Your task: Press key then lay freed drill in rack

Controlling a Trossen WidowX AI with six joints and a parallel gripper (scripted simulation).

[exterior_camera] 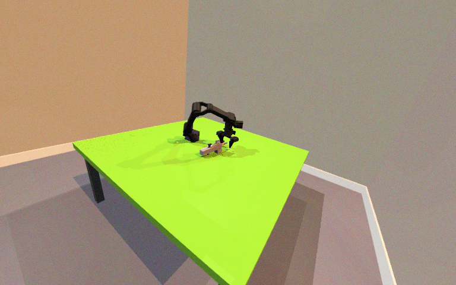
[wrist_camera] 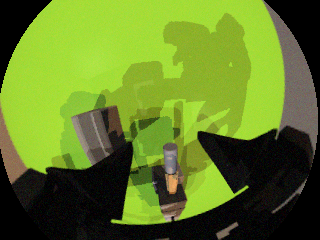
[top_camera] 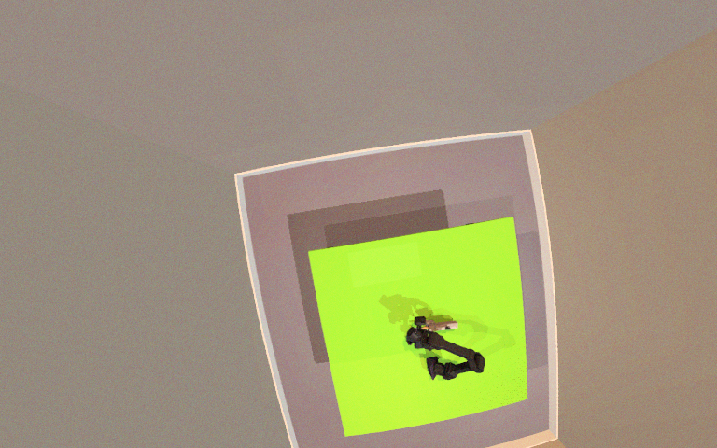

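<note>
My gripper tip is now 5 cm to the left of the drill and 3 cm below it. The rest, counted from my gripper tip: holder block (15 cm to the right, 1 cm above); slotted rack (8 cm behind, 1 cm to the left); small dark key (1 cm behind, 18 cm to the right, 3 cm above).
</note>
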